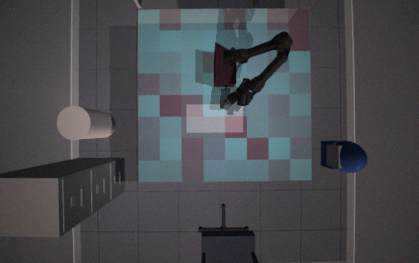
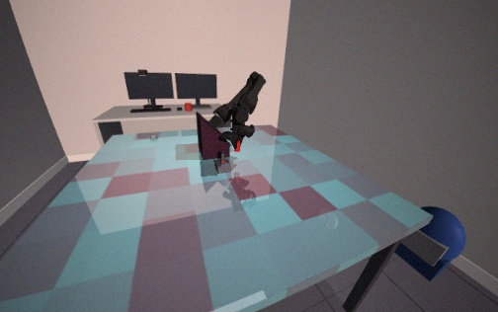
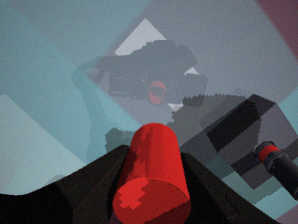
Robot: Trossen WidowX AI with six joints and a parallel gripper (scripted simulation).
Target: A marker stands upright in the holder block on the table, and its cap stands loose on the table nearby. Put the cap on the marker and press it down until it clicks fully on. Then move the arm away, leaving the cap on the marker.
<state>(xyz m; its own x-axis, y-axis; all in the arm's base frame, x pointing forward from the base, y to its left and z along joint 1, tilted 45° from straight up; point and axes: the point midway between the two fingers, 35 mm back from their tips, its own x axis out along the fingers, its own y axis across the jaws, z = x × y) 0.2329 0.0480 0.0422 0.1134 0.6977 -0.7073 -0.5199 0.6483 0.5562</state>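
The marker lies 9 cm to the right of my gripper tip, 4 cm ahead of it and 1 cm below it. From my gripper tip the other things lie so: holder block 9 cm to the right, 6 cm below, 4 cm ahead; red cap 1 cm above.
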